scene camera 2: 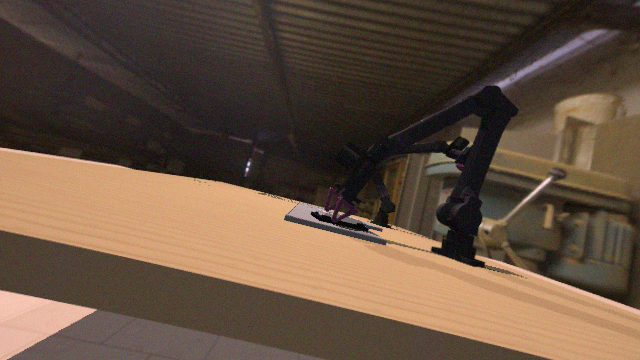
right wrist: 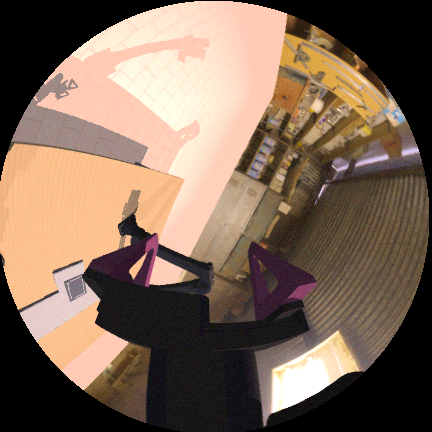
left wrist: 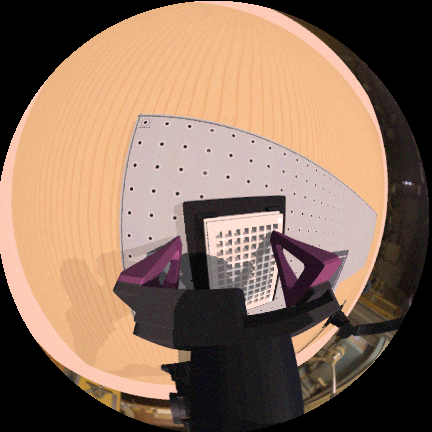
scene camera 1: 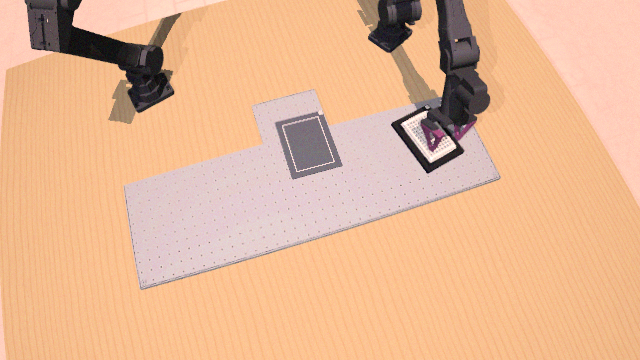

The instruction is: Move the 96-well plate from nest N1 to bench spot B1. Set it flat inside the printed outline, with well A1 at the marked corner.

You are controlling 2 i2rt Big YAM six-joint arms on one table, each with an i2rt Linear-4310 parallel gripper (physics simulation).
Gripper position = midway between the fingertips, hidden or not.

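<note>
In scene camera 1 there's my left gripper [scene camera 1: 444, 145], which is open and touches a white well plate [scene camera 1: 412, 127], and there's a dark rectangle with white outline [scene camera 1: 306, 140] as well. Scene camera 2 shows my left gripper [scene camera 2: 329, 216] too. In the left wrist view you'd see my left gripper [left wrist: 226, 238] and the white well plate [left wrist: 238, 252]. The right wrist view shows my right gripper [right wrist: 204, 242], which is open and holds nothing, and the right wrist view does not show the white well plate, hidden by my right gripper.
</note>
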